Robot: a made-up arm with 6 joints.
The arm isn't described. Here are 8 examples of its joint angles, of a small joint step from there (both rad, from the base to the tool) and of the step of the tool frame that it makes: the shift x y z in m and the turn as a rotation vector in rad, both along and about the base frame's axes.
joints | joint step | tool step
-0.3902 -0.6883 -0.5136 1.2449 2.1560 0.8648 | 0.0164 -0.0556 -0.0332 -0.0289 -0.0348 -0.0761 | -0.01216 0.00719 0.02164 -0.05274 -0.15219 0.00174
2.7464 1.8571 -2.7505 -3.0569 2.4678 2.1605 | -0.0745 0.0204 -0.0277 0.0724 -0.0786 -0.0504 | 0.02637 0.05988 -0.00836 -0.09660 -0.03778 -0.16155
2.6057 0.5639 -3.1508 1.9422 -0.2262 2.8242 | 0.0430 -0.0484 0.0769 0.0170 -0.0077 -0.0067 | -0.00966 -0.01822 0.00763 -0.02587 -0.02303 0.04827
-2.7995 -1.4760 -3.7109 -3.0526 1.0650 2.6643 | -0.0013 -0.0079 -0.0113 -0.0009 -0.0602 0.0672 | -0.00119 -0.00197 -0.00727 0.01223 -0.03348 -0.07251
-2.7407 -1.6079 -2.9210 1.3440 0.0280 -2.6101 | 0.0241 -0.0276 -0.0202 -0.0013 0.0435 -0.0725 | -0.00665 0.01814 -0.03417 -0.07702 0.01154 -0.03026
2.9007 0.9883 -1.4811 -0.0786 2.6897 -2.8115 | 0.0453 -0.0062 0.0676 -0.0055 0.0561 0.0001 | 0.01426 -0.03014 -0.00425 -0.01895 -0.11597 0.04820
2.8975 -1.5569 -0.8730 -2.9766 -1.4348 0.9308 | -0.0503 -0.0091 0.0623 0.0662 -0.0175 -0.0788 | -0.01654 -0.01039 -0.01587 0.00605 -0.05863 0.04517
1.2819 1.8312 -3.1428 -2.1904 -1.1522 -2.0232 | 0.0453 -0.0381 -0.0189 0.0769 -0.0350 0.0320 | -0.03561 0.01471 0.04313 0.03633 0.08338 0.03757
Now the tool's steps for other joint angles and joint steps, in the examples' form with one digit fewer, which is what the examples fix.
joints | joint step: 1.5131 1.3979 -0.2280 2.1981 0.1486 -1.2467 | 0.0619 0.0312 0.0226 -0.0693 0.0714 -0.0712
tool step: -0.0042 -0.0120 0.0033 0.0010 0.1487 0.0643
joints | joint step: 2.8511 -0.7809 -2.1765 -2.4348 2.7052 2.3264 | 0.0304 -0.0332 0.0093 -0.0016 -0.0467 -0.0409
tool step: 0.0228 0.0051 -0.0067 0.0035 -0.0253 0.0678
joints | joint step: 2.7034 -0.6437 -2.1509 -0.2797 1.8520 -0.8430 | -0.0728 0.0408 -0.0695 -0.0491 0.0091 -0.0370
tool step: -0.0017 -0.0002 0.0107 0.0417 -0.0109 -0.0992
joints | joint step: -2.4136 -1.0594 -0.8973 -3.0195 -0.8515 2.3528 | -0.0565 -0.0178 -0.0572 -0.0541 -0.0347 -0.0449
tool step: 0.0116 0.0178 0.0201 0.0416 0.0921 -0.0565
